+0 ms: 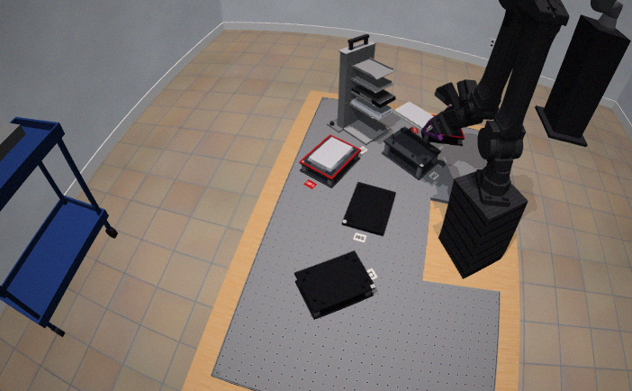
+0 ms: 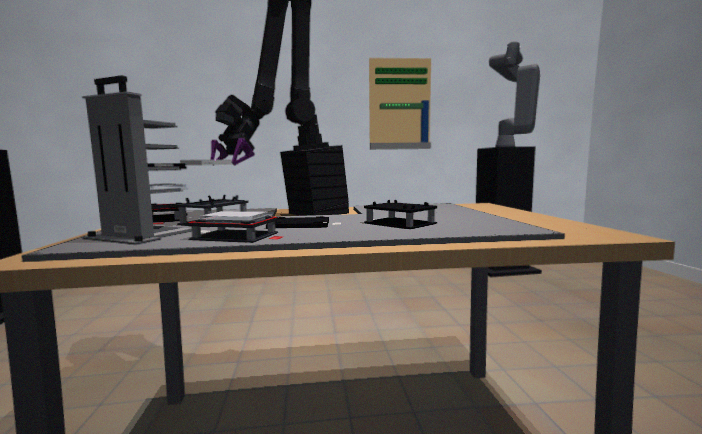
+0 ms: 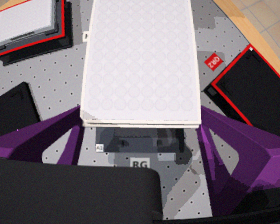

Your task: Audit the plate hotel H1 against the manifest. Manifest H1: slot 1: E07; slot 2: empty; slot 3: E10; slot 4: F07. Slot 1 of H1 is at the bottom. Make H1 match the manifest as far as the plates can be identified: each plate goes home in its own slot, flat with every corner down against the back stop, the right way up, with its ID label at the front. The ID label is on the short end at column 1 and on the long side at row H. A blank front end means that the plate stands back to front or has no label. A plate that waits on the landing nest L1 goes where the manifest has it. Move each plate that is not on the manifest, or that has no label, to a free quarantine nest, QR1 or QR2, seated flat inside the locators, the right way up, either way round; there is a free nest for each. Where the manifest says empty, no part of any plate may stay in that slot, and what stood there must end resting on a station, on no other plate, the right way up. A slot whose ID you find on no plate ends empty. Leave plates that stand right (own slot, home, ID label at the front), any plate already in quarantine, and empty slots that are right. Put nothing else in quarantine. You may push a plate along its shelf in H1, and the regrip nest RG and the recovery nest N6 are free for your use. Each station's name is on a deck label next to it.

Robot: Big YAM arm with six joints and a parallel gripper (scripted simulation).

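Right now my hand is 120 mm above the regrip nest, 40 mm short of it and 30 mm to the left of it. The rest, counted from my hand: RG label (180 mm below, 40 mm behind, 30 mm to the left); then QR2 label (190 mm to the right, 180 mm below, 20 mm ahead); then dark plate (190 mm ahead, 150 mm to the right, 10 mm below).
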